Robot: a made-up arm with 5 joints. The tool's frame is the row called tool.
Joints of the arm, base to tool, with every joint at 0 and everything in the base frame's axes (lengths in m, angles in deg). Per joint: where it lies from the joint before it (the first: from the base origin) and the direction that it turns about. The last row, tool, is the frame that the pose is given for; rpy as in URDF.
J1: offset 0.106 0 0.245 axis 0 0 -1
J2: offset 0.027 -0.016 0.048 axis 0 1 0
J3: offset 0.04 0 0.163 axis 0 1 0
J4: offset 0.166 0 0.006 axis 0 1 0
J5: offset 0.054 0.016 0 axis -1 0 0
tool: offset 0 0 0 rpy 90 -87.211 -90
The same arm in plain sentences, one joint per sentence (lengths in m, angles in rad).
The arm has five revolute joints in a row. What follows holds with every joint at zero, and every direction is one of the base frame's. The first joint lies 0.1060 m along +x and 0.2450 m along +z from the base frame's origin and turns about -z. The second joint lies 0.0270 m along +x and 0.0160 m along -y and 0.0480 m along +z from the first joint and turns about +y. The third joint lies 0.0400 m along +x and 0.1630 m along +z from the second joint and turns about +y. The fourth joint lies 0.1660 m along +x and 0.0060 m along +z from the third joint and turns about +y. The fifth joint lies 0.0540 m along +x and 0.0160 m along +y from the fourth joint and turns about -x. The tool frame, which is the frame that the pose is given for, lies at the same point as the fifth joint; its axes are the base frame's turned by roll 1.5708, pitch -1.5221 and yaw -1.5708 rad (as in URDF: about the fixed x, then y, then z).
